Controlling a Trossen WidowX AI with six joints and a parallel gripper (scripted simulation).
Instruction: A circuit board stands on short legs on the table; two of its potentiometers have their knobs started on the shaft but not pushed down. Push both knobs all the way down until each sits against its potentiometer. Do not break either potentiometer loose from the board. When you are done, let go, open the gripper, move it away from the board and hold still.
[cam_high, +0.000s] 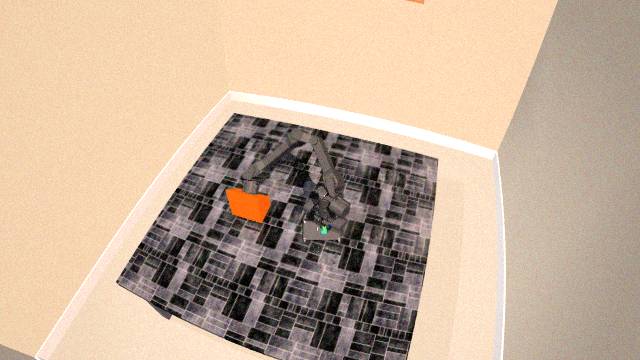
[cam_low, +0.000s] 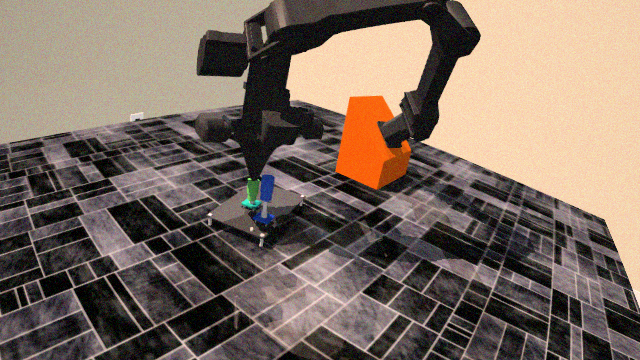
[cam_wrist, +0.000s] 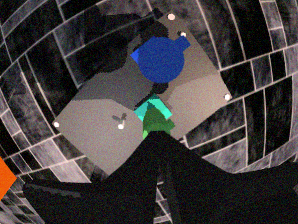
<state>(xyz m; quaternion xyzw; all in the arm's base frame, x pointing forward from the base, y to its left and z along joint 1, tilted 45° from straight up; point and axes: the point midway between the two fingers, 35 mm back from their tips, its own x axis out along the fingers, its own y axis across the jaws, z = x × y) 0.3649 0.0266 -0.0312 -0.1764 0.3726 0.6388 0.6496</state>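
My gripper tip is 1 cm above the green knob. The rest, counted from my gripper tip: blue knob: 1 cm ahead, 5 cm to the left, 1 cm above.
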